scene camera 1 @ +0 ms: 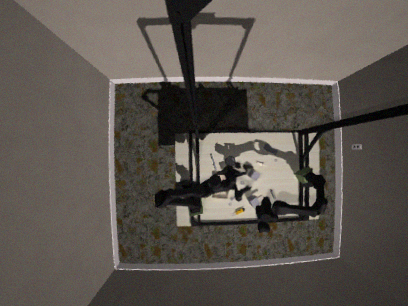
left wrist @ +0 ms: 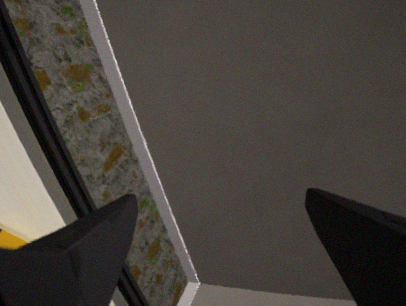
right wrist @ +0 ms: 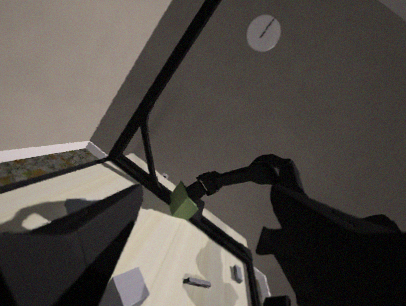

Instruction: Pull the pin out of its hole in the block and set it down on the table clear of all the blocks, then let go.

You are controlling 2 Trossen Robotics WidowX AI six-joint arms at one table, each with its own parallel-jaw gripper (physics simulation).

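Seen in the pictures: left gripper, fingertip midpoint: [left wrist: 222, 200]; right gripper, fingertip midpoint: [scene camera 1: 249, 179] [right wrist: 207, 191]; left arm's base, link origin: [scene camera 1: 309, 176] [right wrist: 189, 194]; right arm's base, link origin: [scene camera 1: 195, 208].
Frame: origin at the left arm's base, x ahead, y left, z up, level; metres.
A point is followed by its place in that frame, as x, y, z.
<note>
My left gripper [left wrist: 222, 200] @[0.557, -0.051, 0.169] is open and empty; in its wrist view the wall and floor beyond the table's edge show between the fingers. My right gripper is open and empty, raised over the table. A pale block [right wrist: 131, 286] @[0.342, -0.270, -0.008] lies near its left finger in the right wrist view. A thin grey bar [right wrist: 196, 282] @[0.300, -0.039, -0.076] and a short grey piece [right wrist: 236, 273] @[0.276, 0.167, -0.075] lie on the table [right wrist: 162, 250] @[0.202, -0.123, -0.087]. In the scene view, pale grey blocks [scene camera 1: 255, 175] @[0.340, -0.272, -0.007] [scene camera 1: 254, 200] @[0.459, -0.123, -0.007] lie around the middle. The pin and its hole are too small to tell apart.
A yellow object [scene camera 1: 240, 211] @[0.596, -0.090, -0.071] [left wrist: 11, 241] @[0.589, -0.084, -0.070] lies near the front edge. A thin dark stick [scene camera 1: 212, 161] @[0.528, -0.554, -0.076] lies at the back left. A small pale piece [scene camera 1: 260, 163] @[0.234, -0.300, -0.074] lies at the back. Dark frame posts and rails [scene camera 1: 193, 175] @[0.725, -0.556, -0.071] [right wrist: 165, 80] @[-0.186, -0.284, 0.314] stand around the table.
</note>
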